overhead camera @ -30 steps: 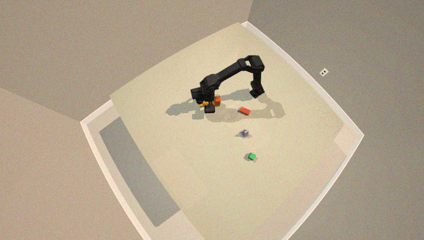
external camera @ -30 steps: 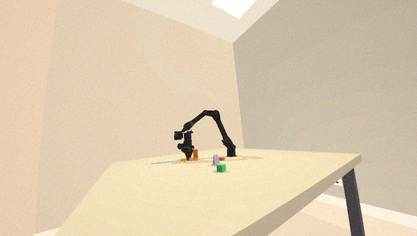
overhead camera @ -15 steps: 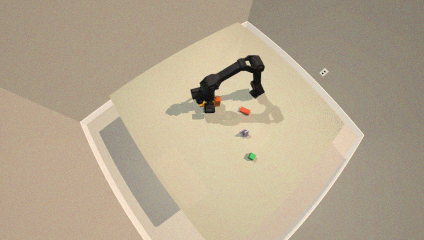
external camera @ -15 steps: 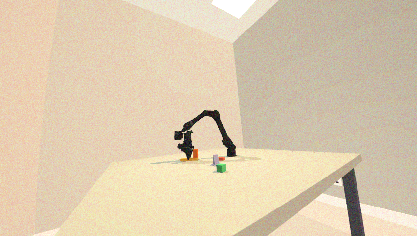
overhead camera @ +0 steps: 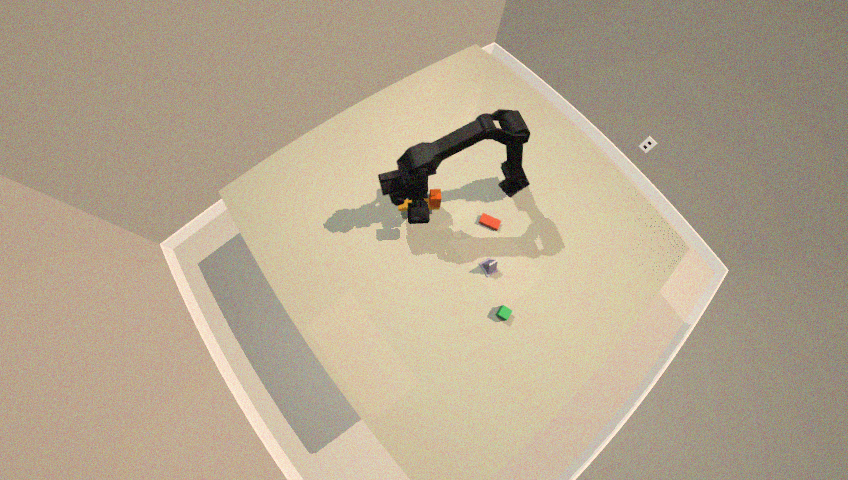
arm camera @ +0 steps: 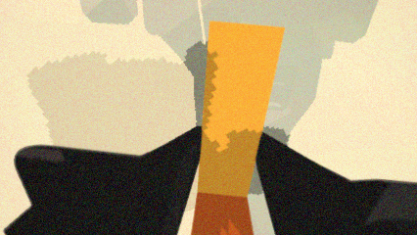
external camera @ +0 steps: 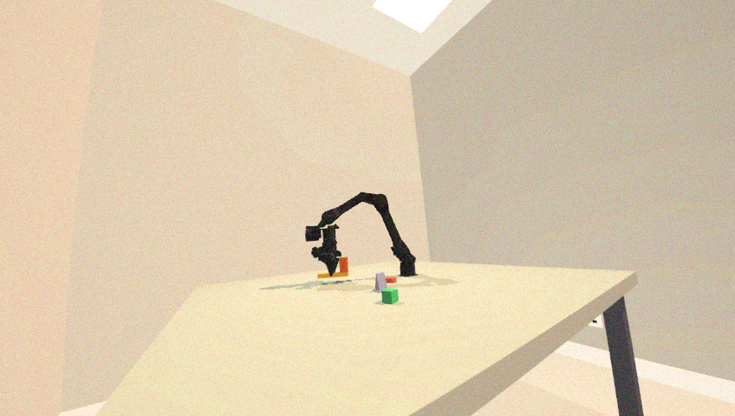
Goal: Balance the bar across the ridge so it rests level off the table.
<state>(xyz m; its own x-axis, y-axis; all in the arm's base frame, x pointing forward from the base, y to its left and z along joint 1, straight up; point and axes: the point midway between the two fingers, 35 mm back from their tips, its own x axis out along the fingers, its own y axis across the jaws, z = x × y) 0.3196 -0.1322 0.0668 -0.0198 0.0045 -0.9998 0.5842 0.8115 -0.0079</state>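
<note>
Now: gripper tip 160 mm past the flat red block, 190 mm to the right of it and 20 mm above it. The rest, counted from my gripper tip: green cube (10 mm ahead, 430 mm to the left, 20 mm below).
</note>
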